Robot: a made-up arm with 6 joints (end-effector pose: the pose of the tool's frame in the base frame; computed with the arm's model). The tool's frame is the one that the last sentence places.
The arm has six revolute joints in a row. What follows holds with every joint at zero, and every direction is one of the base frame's. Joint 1 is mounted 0.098 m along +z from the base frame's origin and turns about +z. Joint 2 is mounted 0.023 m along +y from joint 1 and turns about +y. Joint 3 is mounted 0.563 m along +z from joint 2 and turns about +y. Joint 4 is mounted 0.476 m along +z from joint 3 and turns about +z. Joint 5 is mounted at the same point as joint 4 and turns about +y. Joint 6 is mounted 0.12 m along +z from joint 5 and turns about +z. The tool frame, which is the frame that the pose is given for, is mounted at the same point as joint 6; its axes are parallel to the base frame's.
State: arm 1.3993 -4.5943 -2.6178 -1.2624 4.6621 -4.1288
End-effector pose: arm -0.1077 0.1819 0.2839 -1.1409 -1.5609 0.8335
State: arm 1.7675 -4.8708 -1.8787 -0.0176 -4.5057 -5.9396
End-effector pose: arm -0.1100 0.4450 0.6428 -0.9951 1.1840 1.7451
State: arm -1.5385 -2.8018 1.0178 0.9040 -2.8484 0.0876
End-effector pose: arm -0.0216 0.5356 -0.5302 0.9131 1.7137 -1.9118
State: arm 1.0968 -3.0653 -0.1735 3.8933 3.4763 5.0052
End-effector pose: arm -0.0610 -0.0096 -0.8271 -0.2847 -0.4177 2.1605
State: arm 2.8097 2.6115 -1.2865 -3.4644 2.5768 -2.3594
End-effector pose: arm -0.6128 0.1653 -0.2375 -1.1293 1.1853 -2.1011
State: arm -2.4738 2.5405 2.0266 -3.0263 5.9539 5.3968
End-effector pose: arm 0.2294 0.1460 -0.4135 -0.8956 1.0629 -0.1171
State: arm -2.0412 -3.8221 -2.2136 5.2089 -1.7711 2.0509
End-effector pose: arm -0.0735 -0.4234 0.1125 -0.7559 1.5076 -0.6188
